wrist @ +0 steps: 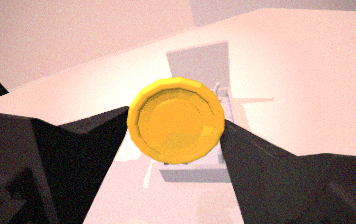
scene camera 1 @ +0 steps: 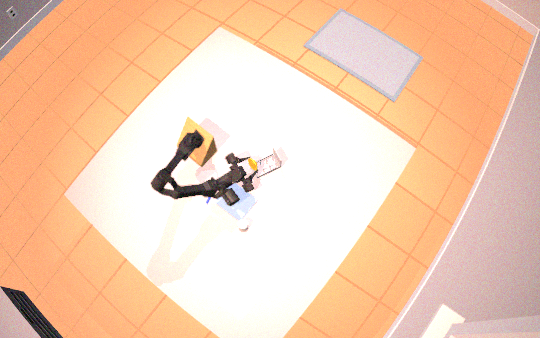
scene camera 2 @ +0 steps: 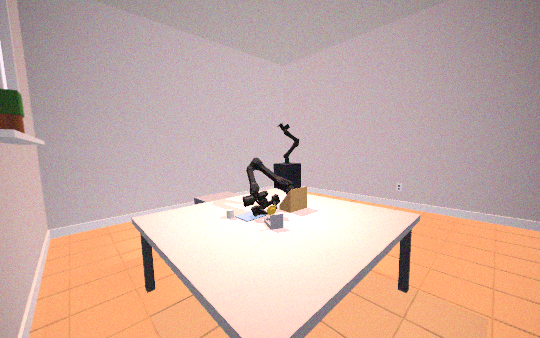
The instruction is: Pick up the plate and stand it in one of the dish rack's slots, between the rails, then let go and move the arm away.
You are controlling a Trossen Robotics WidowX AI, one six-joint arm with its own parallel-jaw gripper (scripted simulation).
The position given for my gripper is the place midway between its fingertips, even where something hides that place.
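My gripper (wrist: 176, 118) now holds a yellow plate (wrist: 177, 120).
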